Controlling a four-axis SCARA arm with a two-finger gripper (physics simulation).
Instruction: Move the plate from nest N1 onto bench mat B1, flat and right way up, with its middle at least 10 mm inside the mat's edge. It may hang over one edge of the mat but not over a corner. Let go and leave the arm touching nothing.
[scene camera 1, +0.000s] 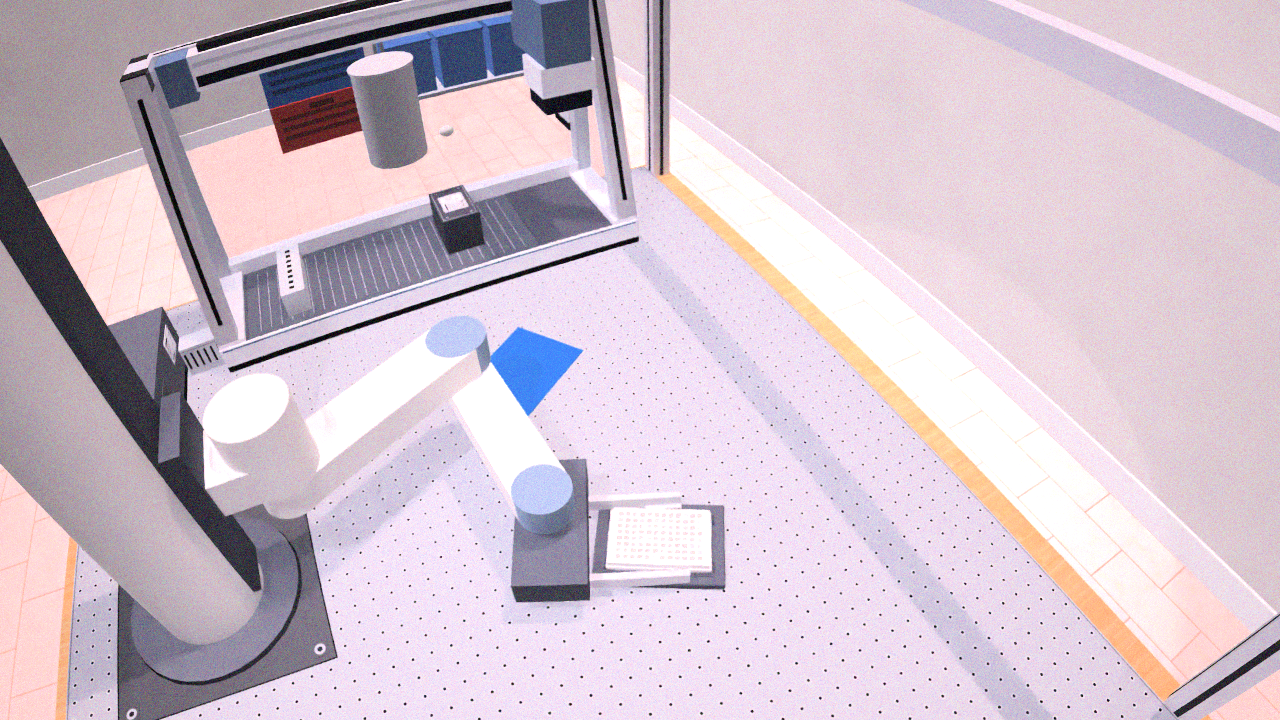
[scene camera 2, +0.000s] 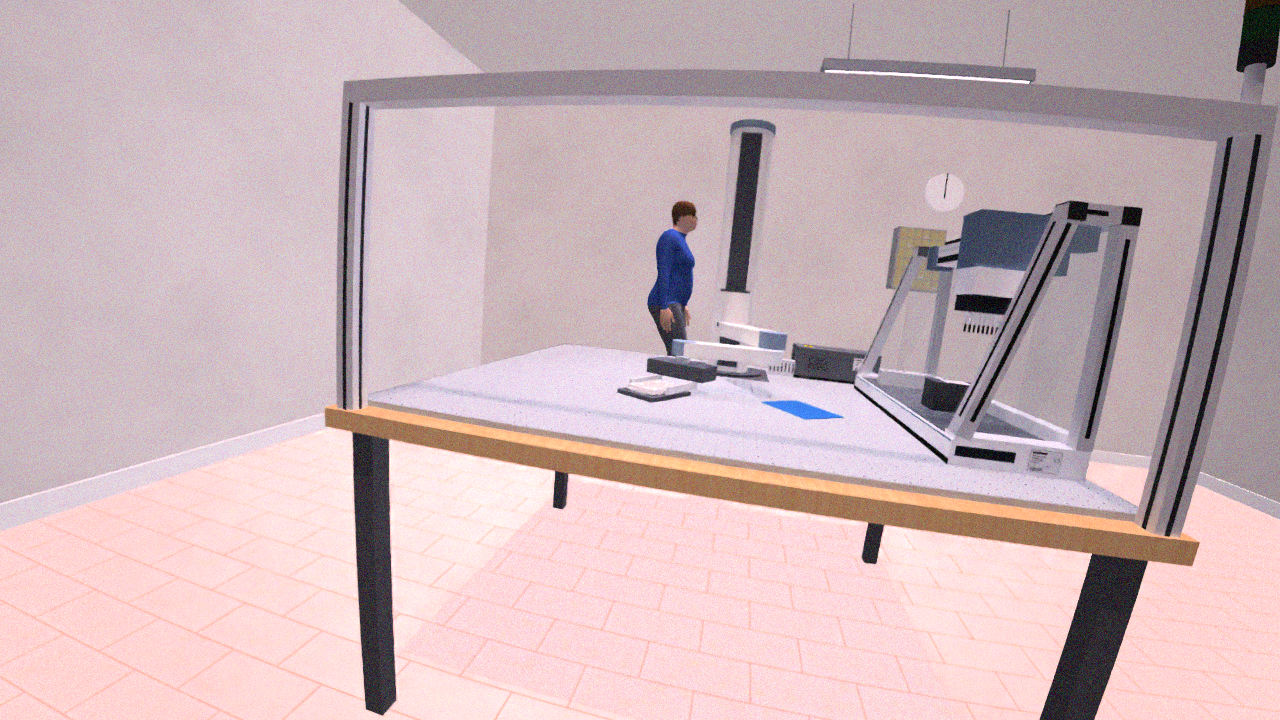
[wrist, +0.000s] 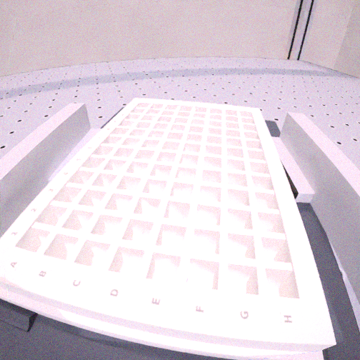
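Seen in the pictures: gripper, fingertip midpoint: (scene camera 1: 685, 535) (scene camera 2: 648, 386); arm's base, origin of the base link: (scene camera 1: 219, 600) (scene camera 2: 726, 374).
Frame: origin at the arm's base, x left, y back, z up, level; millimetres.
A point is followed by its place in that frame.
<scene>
The white plate (scene camera 1: 659, 539) {x -173, y -570, z 38 mm} (scene camera 2: 657, 385) {x -164, y -576, z 38 mm} (wrist: 185, 172) lies flat and right way up in the dark nest N1 (scene camera 1: 718, 559) {x -226, y -625, z 25 mm} (wrist: 324, 250), its wells and letters A to H facing up. My gripper (scene camera 1: 671, 540) {x -182, y -601, z 37 mm} (wrist: 184, 122) is shut on the plate, with one finger along each long side and the pads against its edges. The plate shows no visible gap above the nest. The blue bench mat B1 (scene camera 1: 544, 362) {x 212, y -566, z 15 mm} (scene camera 2: 802, 410) {x 213, y -542, z 15 mm} lies flat on the bench. In the scene camera 1 view the arm's elbow stands over or in front of the mat's left corner.
A gantry machine (scene camera 1: 429, 277) {x 464, y -445, z 62 mm} (scene camera 2: 904, 416) {x 450, y -582, z 41 mm} stands at the far side, with a dark block (scene camera 1: 460, 228) {x 515, y -525, z 110 mm} and a white strip (scene camera 1: 292, 277) {x 531, y -209, z 107 mm} on its deck. The arm's column (scene camera 1: 116, 429) {x -43, y -61, z 364 mm} stands at the left, near a dark box (scene camera 2: 823, 362) {x 349, y 34, z 81 mm}. Upright frame posts (scene camera 2: 355, 259) {x -685, y -1039, z 294 mm} stand at the bench edge.
</scene>
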